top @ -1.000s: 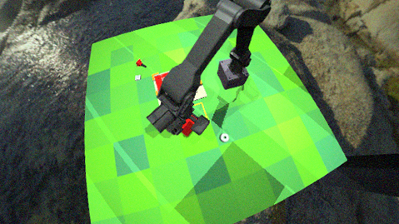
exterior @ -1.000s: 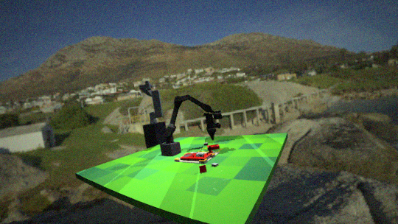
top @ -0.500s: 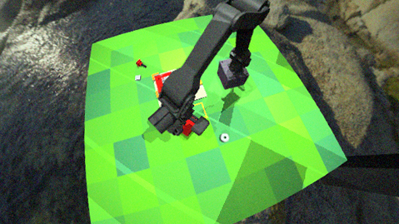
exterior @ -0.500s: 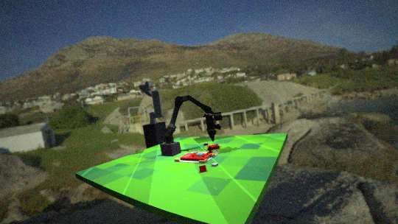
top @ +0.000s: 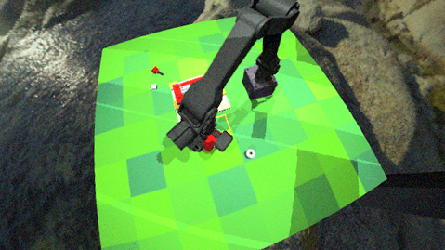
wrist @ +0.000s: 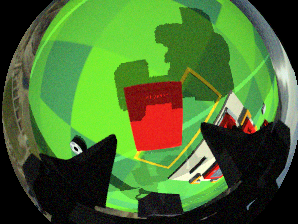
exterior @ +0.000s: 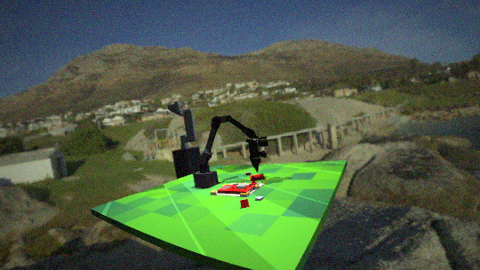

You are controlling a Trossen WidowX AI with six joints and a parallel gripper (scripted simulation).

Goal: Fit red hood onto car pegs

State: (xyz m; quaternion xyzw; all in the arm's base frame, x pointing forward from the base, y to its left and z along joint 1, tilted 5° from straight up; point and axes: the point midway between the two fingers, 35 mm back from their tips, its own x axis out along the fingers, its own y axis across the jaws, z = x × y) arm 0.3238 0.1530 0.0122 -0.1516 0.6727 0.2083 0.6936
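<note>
Now: gripper tip 40 mm above the red hood.
</note>
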